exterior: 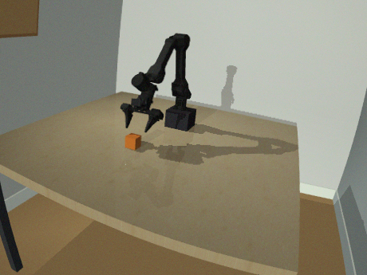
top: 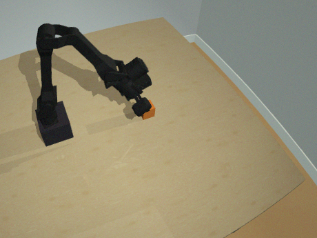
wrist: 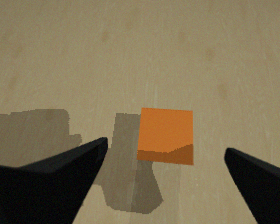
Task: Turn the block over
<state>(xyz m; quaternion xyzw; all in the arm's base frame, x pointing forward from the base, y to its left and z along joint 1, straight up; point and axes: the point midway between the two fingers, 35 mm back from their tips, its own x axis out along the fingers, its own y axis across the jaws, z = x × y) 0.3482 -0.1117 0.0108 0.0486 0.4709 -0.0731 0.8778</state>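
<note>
Right now the block is 5 cm below my gripper tip.
</note>
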